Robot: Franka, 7 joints.
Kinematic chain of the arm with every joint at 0, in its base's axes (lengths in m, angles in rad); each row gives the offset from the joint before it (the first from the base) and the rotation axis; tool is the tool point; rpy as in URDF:
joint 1: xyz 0 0 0.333 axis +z
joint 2: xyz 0 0 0 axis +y
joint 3: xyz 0 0 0.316 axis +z
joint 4: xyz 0.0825 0 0 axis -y
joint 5: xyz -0.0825 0 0.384 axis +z
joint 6: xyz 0 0 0 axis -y
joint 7: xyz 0.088 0 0 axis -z
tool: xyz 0 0 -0.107 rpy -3.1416 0 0
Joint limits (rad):
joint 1: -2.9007..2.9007
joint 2: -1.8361..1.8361
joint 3: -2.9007..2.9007
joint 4: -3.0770..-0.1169
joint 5: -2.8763..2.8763
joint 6: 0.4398..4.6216
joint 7: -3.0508..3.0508
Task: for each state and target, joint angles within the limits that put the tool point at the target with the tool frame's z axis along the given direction. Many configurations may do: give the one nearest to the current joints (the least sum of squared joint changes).
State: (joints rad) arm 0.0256 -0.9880 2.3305 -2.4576 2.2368 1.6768 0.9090
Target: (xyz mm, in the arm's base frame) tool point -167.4 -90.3 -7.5 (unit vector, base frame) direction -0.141 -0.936 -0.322
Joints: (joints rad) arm 0.4455 -0.8700 2.9007 -2.7800 2.0153 1.5216 0.9090
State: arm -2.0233 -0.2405 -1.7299 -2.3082 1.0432 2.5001 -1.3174
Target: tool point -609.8 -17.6 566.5 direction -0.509 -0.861 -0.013
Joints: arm -1.4147 -0.4676 -1.5205 -1.8628 1.3423 2.4114 -1.3174
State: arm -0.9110 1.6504 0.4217 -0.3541 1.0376 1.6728 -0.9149
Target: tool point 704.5 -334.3 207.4 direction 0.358 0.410 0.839
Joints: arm -0.9005 1.6196 0.9796 -0.7374 1.4910 1.4536 -0.9149
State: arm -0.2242 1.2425 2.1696 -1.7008 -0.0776 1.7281 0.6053
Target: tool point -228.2 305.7 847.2 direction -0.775 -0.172 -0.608
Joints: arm 0.2562 0.7410 2.4656 -1.6332 0.0882 1.7888 0.6053
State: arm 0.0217 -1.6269 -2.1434 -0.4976 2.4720 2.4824 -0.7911
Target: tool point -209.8 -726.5 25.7 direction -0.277 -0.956 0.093
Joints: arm 0.6633 -1.7217 -2.0167 -1.0399 2.3701 2.4514 -0.7911
